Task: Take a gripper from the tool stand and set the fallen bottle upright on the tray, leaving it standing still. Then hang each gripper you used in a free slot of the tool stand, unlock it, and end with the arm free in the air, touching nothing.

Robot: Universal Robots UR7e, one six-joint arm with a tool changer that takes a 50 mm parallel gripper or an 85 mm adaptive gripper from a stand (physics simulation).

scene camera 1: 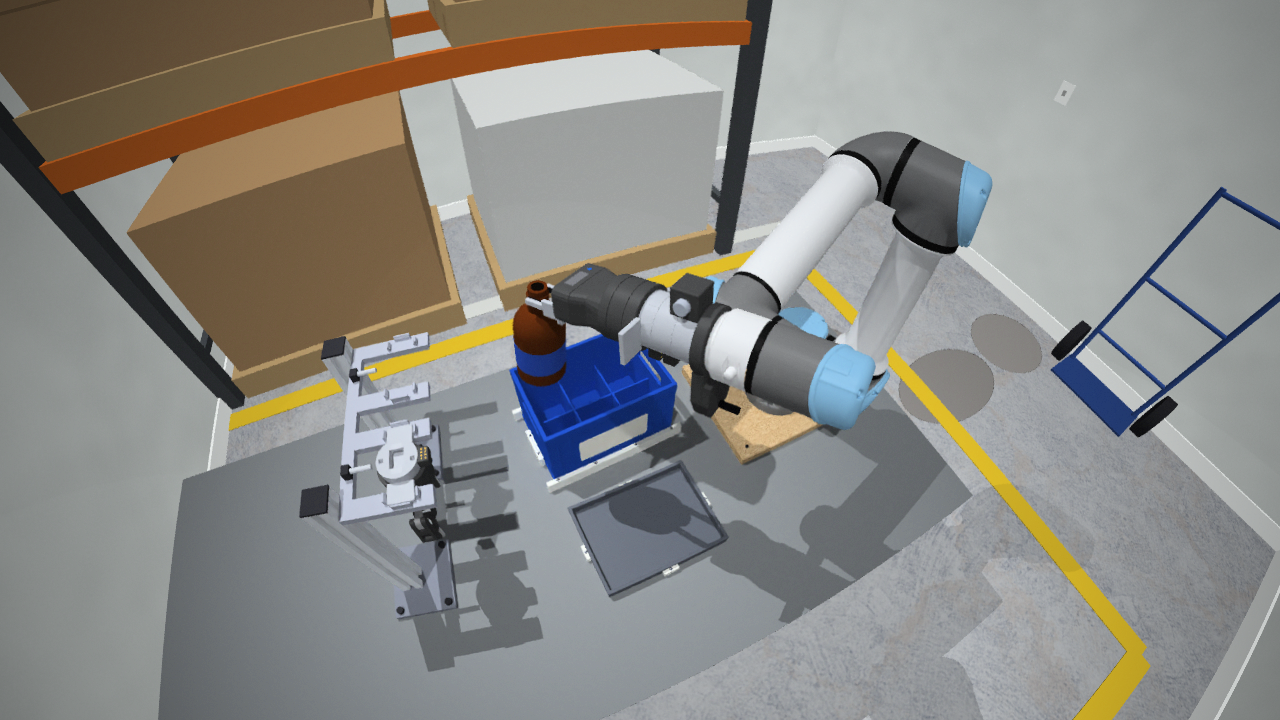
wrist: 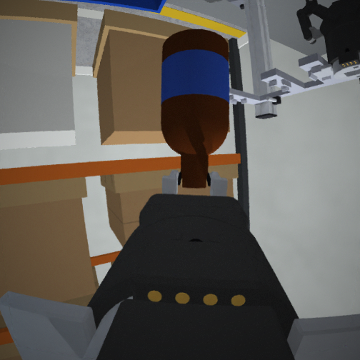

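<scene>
A brown bottle with a blue band (scene camera 1: 539, 344) (wrist: 195, 100) is upright in the scene view, its lower end over the left end of the blue crate; whether it touches the crate cannot be told. My gripper (scene camera 1: 538, 305) (wrist: 194, 183) is shut on the bottle's neck from the side, with the arm roughly level. The grey tray (scene camera 1: 614, 586) lies on the table in front of the crate. The tool stand (scene camera 1: 349, 420) (wrist: 257, 50) is at the left, with another gripper (scene camera 1: 426, 465) (wrist: 342, 30) hanging in one slot.
The blue crate (scene camera 1: 617, 428) (wrist: 125, 4) has tall walls and dividers and stands behind the tray, right of the tool stand. The wooden base board (scene camera 1: 756, 445) is under the arm. A rack with an orange beam (scene camera 1: 572, 46) (wrist: 125, 164) and large boxes stands behind. A blue hand truck (scene camera 1: 1186, 259) is at the right.
</scene>
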